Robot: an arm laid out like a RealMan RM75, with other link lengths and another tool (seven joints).
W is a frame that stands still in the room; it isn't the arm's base.
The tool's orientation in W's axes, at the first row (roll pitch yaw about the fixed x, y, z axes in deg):
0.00 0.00 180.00
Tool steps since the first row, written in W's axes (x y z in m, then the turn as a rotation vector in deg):
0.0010 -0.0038 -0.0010 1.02 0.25 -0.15
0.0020 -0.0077 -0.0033 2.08 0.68 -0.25
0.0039 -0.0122 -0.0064 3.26 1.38 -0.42
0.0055 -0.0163 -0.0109 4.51 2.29 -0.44
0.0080 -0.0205 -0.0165 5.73 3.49 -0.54
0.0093 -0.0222 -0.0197 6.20 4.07 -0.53
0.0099 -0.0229 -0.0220 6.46 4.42 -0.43
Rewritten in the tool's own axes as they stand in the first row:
-0.0010 0.0038 -0.0010 -1.02 -0.25 -0.15
-0.0020 0.0077 -0.0033 -2.08 -0.68 -0.25
-0.0039 0.0122 -0.0064 -3.26 -1.38 -0.42
-0.0055 0.0163 -0.0109 -4.51 -2.29 -0.44
-0.0080 0.0205 -0.0165 -5.73 -3.49 -0.54
-0.0093 0.0222 -0.0197 -6.20 -4.07 -0.53
-0.0099 0.0229 -0.0220 -6.46 -4.42 -0.43

